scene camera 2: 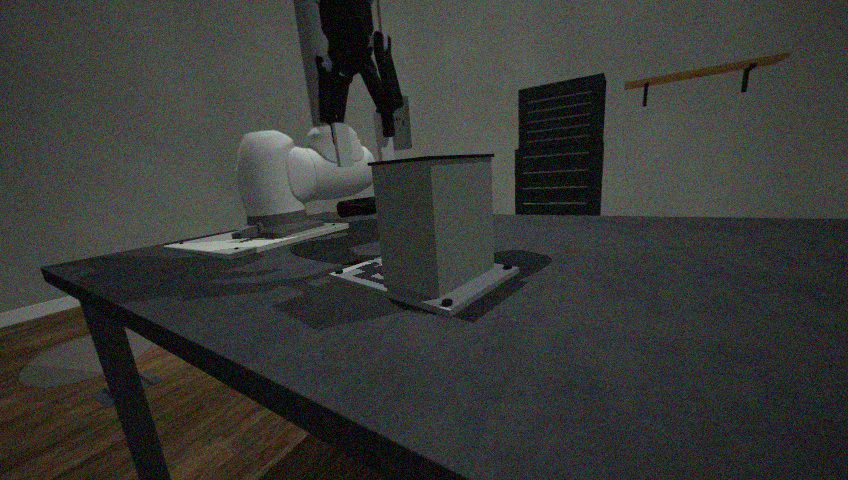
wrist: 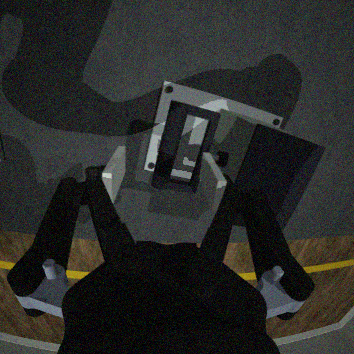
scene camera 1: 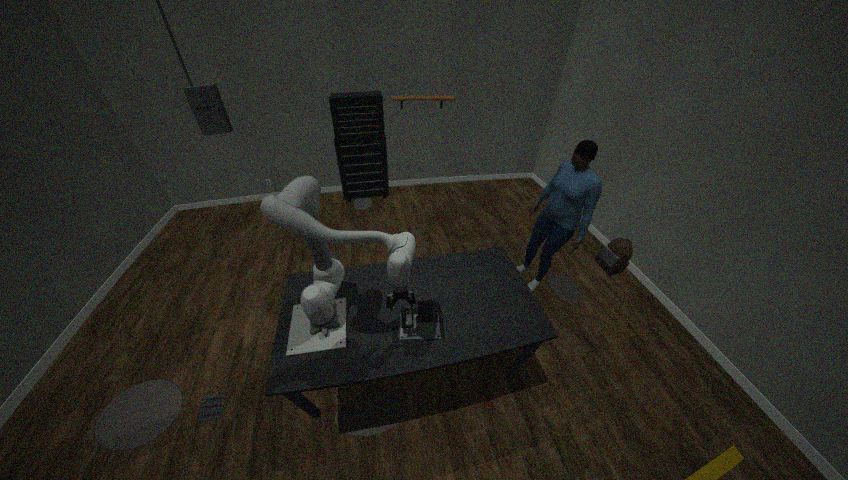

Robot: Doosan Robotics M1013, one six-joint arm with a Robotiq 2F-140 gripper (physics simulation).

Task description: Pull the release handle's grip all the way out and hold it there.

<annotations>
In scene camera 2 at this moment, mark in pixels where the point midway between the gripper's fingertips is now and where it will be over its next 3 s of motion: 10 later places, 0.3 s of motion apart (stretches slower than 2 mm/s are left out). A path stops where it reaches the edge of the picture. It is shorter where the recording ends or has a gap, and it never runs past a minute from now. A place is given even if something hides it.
The gripper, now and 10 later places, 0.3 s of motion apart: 365, 164; 364, 167; 356, 185; 353, 191; 354, 191; 355, 192; 357, 196; 359, 200; 360, 204; 360, 206; 361, 207
</annotations>
